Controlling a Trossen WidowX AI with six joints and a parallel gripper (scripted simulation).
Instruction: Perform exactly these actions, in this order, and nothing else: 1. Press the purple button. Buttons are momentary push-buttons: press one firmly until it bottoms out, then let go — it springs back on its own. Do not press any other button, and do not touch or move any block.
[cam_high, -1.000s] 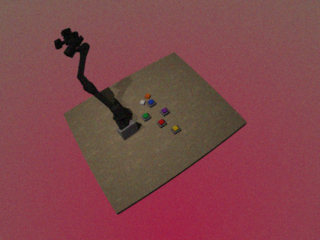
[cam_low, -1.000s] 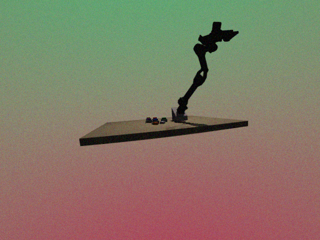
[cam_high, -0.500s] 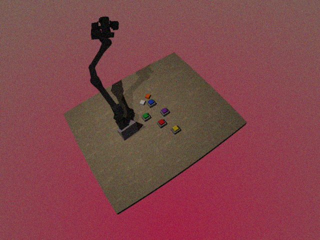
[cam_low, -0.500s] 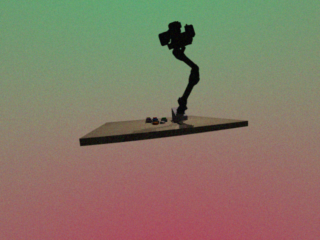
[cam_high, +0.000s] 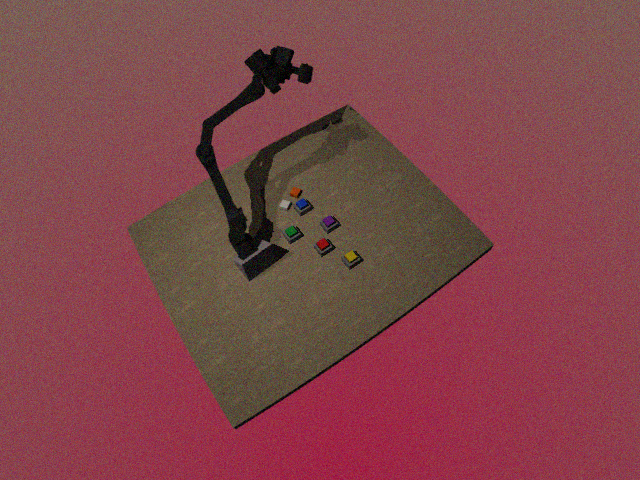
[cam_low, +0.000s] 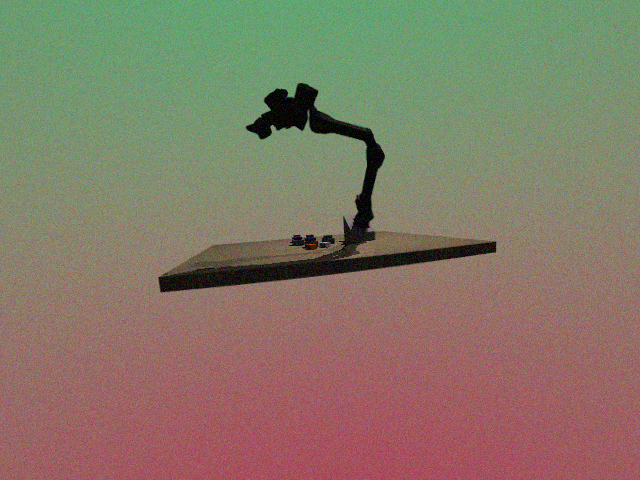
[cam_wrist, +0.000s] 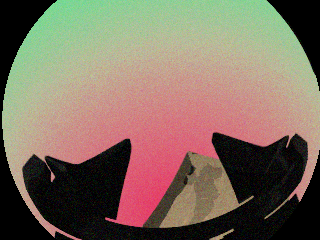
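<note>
Right now the purple button is 41 cm to the right of my gripper tip, 37 cm below it and 20 cm behind it. The rest, counted from my gripper tip: blue button 37 cm below, 29 cm to the right, 22 cm behind; white block 40 cm below, 27 cm behind, 24 cm to the right; orange block 40 cm below, 22 cm to the right, 20 cm behind.
</note>
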